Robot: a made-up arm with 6 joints. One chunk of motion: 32 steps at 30 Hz.
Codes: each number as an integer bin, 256 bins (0 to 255) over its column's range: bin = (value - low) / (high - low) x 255, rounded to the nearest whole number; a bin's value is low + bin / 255 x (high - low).
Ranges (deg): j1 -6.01..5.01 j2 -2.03..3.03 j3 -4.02..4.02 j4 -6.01..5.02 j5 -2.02..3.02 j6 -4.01..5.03
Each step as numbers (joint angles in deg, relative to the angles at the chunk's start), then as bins.
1 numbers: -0.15 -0.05 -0.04 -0.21 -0.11 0.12
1 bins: 136 100 126 134 97 116
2 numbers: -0.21 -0.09 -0.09 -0.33 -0.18 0.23
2 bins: 134 98 125 131 93 120
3 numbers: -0.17 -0.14 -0.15 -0.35 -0.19 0.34
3 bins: 135 95 123 131 93 123
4 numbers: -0.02 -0.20 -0.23 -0.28 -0.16 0.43
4 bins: 139 92 120 132 94 125
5 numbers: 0.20 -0.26 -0.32 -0.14 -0.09 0.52
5 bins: 144 89 117 136 98 128
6 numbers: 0.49 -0.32 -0.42 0.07 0.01 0.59
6 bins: 150 86 114 141 103 130
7 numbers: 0.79 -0.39 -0.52 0.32 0.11 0.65
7 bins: 157 83 111 146 108 131
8 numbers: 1.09 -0.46 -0.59 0.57 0.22 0.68
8 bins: 164 79 109 152 113 132
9 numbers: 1.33 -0.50 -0.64 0.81 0.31 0.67
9 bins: 170 77 107 158 118 132
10 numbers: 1.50 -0.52 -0.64 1.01 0.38 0.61
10 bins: 174 76 107 162 121 130
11 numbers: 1.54 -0.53 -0.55 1.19 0.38 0.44
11 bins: 175 76 110 166 121 126
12 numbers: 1.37 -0.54 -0.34 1.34 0.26 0.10
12 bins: 171 75 117 170 115 116
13 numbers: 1.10 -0.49 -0.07 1.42 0.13 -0.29
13 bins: 165 78 125 172 109 105
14 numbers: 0.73 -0.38 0.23 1.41 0.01 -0.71
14 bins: 156 83 135 172 103 93
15 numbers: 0.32 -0.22 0.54 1.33 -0.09 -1.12
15 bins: 146 91 145 170 98 82
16 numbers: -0.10 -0.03 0.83 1.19 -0.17 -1.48
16 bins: 137 101 154 166 94 71
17 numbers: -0.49 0.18 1.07 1.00 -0.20 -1.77
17 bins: 128 111 161 162 92 63
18 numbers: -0.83 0.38 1.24 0.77 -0.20 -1.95
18 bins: 120 121 167 157 92 58
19 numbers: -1.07 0.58 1.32 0.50 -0.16 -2.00
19 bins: 114 132 169 151 94 57
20 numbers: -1.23 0.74 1.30 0.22 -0.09 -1.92
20 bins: 111 140 169 144 98 59
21 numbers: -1.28 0.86 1.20 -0.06 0.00 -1.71
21 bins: 109 146 166 138 102 65
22 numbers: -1.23 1.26 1.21 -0.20 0.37 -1.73
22 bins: 111 166 166 134 121 64
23 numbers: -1.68 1.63 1.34 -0.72 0.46 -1.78
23 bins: 100 184 170 122 125 63
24 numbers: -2.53 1.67 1.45 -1.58 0.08 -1.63
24 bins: 81 186 173 102 106 67
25 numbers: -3.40 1.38 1.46 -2.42 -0.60 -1.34
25 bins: 60 172 174 83 72 75
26 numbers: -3.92 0.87 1.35 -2.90 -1.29 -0.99
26 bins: 48 146 170 72 37 85
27 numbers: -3.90 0.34 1.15 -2.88 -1.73 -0.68
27 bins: 49 119 164 72 15 94
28 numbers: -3.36 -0.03 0.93 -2.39 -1.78 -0.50
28 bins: 61 101 157 84 12 99
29 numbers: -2.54 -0.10 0.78 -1.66 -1.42 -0.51
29 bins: 80 97 152 101 30 99
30 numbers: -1.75 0.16 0.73 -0.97 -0.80 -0.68
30 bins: 99 110 151 117 62 94
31 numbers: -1.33 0.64 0.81 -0.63 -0.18 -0.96
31 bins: 108 135 153 124 93 86
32 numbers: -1.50 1.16 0.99 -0.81 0.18 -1.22
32 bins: 104 161 159 120 111 79
